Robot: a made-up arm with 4 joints.
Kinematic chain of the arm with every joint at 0, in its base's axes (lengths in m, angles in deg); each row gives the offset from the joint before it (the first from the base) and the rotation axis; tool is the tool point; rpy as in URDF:
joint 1: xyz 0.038 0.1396 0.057 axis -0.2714 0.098 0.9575
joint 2: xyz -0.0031 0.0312 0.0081 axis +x
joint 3: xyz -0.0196 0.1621 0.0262 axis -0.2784 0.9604 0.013
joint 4: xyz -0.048 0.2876 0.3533 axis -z
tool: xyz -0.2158 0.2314 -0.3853 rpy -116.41 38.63 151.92
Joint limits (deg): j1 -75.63..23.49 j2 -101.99..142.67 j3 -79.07..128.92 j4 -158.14..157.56
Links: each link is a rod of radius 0.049 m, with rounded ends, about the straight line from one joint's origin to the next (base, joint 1, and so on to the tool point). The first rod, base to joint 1, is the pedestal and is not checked.
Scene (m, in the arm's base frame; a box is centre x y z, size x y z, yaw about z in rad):
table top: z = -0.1
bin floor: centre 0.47 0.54 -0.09 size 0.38 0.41 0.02 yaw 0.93
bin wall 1: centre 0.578 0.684 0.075 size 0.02 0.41 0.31 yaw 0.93
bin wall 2: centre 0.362 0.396 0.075 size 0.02 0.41 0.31 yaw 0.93
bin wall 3: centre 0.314 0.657 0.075 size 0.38 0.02 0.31 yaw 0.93
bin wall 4: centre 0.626 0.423 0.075 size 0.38 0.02 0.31 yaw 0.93
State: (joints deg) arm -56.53 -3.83 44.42 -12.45
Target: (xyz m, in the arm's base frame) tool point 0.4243 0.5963 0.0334
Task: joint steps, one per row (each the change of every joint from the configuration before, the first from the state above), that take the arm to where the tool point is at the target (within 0.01 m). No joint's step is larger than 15 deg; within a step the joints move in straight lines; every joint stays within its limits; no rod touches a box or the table.
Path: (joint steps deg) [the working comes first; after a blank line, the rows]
Joints at the target: -75.63 -8.65 -37.01 -49.77
Straight joint move there: touches bin wall 3.

1: -3.66 4.73 -14.12 -4.17
2: -3.66 4.73 -14.13 -4.16
3: -3.66 4.73 -14.12 -4.17
4: -3.66 4.73 -14.13 -4.16
5: -3.66 4.73 -14.12 -4.17
6: -0.40 -14.24 -5.41 -8.24
7: -0.40 -14.23 -5.40 -8.25

